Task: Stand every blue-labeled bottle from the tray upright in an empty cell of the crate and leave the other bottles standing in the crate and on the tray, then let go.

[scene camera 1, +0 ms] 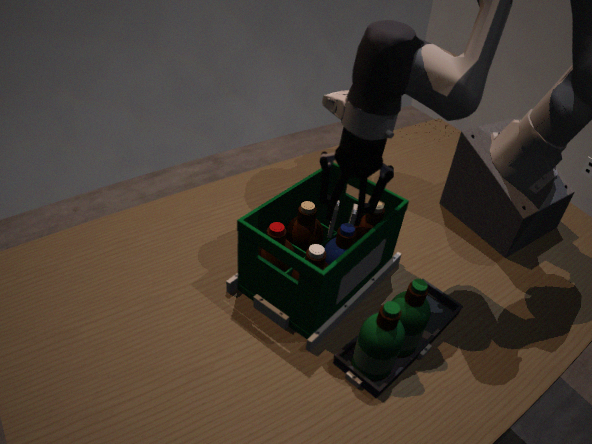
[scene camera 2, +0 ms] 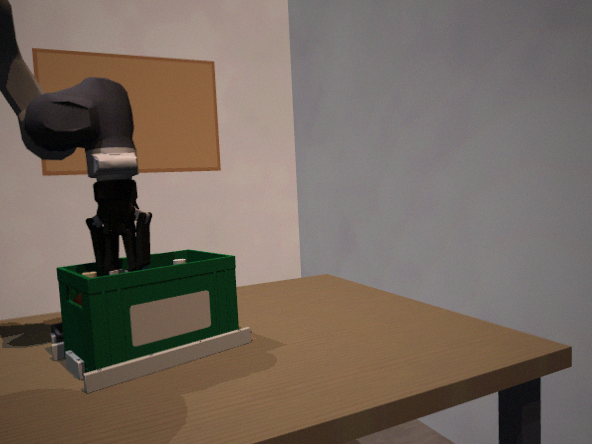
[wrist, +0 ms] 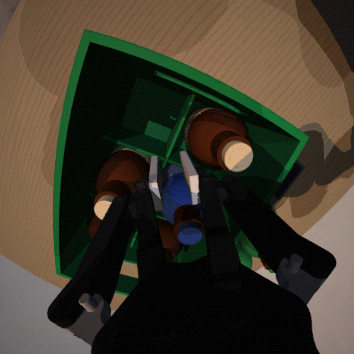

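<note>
The blue-labeled bottle (scene camera 1: 333, 250) (wrist: 176, 192) stands upright in a cell of the green crate (scene camera 1: 307, 300) (scene camera 2: 112, 325) (wrist: 62, 120), between a white-capped and a cream-capped bottle along the tray side. Its blue cap shows, and its lower part is hidden. My gripper (scene camera 1: 343, 217) (scene camera 2: 120, 271) (wrist: 169, 164) reaches down into the crate beside this bottle's neck, its fingers drawn in to a narrow gap with nothing gripped. In the wrist view the bottle shows behind and below the pads. The dark tray (scene camera 1: 440, 305) (wrist: 287, 185) holds two green bottles (scene camera 1: 378, 337) (scene camera 1: 412, 312) standing upright.
In the crate stand brown bottles with a red cap (scene camera 1: 276, 228), a white cap (scene camera 1: 316, 251) and cream caps (scene camera 1: 307, 207) (wrist: 104, 207) (wrist: 237, 156). Green dividers separate the cells. Pale rails (scene camera 1: 357, 300) (scene camera 2: 167, 361) run along the crate's base. The tray lies close beside the crate.
</note>
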